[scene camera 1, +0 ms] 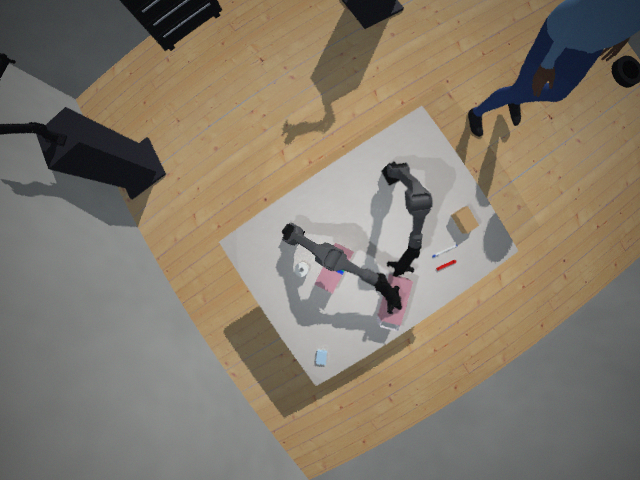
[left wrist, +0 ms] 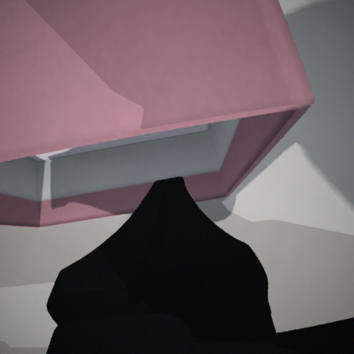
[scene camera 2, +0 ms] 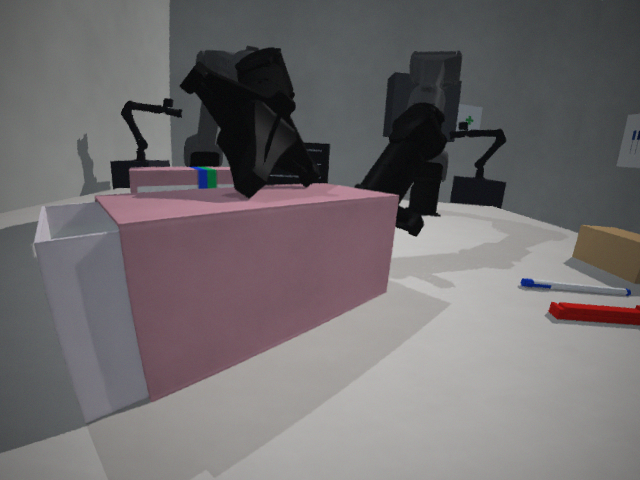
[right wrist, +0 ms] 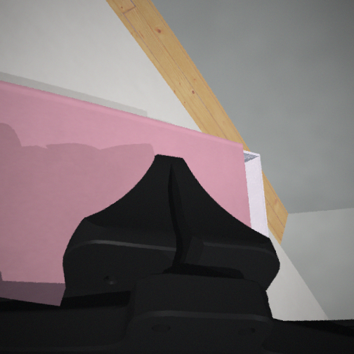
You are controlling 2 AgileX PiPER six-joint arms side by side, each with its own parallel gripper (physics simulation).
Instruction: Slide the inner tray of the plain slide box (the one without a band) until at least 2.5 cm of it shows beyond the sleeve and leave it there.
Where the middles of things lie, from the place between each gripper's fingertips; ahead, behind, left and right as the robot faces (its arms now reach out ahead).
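My right hand is 6 cm above the plain pink slide box (right wrist: 73, 158) and 2 cm past it. The white-blue pen (scene camera 2: 524, 282) is 11 cm below my right hand, 10 cm behind it and 38 cm to the left of it.
As for my left hand, it is 4 cm below the plain pink slide box, 11 cm short of it and 7 cm to the left of it. The white-blue pen is 1 cm below my left hand, 31 cm to the left of it and 3 cm ahead of it.
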